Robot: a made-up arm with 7 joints.
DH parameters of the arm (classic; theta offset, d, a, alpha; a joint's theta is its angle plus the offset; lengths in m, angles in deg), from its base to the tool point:
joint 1: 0 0.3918 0 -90
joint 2: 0 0 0 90
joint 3: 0 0.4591 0.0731 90
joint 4: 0 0 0.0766 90
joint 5: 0 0.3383 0 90
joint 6: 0 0 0.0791 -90
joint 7: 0 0.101 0 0
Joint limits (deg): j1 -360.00..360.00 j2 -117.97..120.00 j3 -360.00..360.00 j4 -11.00..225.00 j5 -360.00..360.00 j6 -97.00..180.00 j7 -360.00..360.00
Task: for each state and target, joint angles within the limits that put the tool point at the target. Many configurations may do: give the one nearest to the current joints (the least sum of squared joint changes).
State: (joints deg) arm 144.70 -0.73 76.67 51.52 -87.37 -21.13 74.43
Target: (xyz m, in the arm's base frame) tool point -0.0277 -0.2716 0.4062
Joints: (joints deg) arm 144.99 -24.30 94.29 14.27 -93.03 -11.32 74.43
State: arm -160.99 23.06 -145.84 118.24 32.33 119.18 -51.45
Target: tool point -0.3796 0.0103 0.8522
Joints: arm -132.14 58.78 -141.20 94.68 27.61 139.50 -51.45
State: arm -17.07 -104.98 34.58 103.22 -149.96 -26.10 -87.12
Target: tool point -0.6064 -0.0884 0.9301
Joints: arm 17.00 -80.34 6.74 122.57 -152.43 -6.59 -87.12
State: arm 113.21 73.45 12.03 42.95 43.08 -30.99 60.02
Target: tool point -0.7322 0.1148 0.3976
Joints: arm 149.41 52.52 40.42 78.00 31.20 -27.25 60.02
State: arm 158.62 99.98 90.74 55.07 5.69 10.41 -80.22
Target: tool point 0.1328 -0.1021 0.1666
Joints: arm 198.83 120.00 32.61 10.86 15.73 16.85 -80.22
